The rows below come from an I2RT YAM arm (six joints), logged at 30 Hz.
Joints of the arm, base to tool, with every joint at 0 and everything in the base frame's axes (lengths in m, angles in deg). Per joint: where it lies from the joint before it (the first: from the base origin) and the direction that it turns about. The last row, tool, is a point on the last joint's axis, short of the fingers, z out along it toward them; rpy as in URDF.
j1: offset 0 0 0.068 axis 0 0 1
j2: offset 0.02 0.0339 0.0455 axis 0 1 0
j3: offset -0.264 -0.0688 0 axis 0 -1 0
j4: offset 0.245 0.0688 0.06 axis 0 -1 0
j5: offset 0.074 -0.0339 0.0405 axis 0 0 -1
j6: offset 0.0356 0 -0.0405 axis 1 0 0
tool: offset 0 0 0 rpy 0 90 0
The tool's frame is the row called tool.
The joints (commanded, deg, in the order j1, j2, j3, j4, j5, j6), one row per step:
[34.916 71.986 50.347 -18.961 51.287 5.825]
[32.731 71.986 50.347 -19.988 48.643 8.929]
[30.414 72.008 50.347 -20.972 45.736 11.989]
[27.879 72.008 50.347 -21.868 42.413 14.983]
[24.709 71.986 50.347 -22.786 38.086 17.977]
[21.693 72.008 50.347 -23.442 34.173 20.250]
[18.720 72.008 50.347 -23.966 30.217 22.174]
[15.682 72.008 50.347 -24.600 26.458 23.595]
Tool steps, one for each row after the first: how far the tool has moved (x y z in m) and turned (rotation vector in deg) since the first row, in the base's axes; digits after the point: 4 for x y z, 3 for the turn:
[0.0039 -0.0081 -0.0021 3.445 0.683 -1.506]
[0.0078 -0.0166 -0.0044 7.068 1.456 -3.063]
[0.0118 -0.0260 -0.0065 10.998 2.298 -4.642]
[0.0162 -0.0376 -0.0088 15.614 3.455 -6.300]
[0.0200 -0.0488 -0.0107 19.597 4.455 -7.845]
[0.0233 -0.0598 -0.0123 23.476 5.386 -9.200]
[0.0259 -0.0714 -0.0139 26.880 6.404 -10.571]

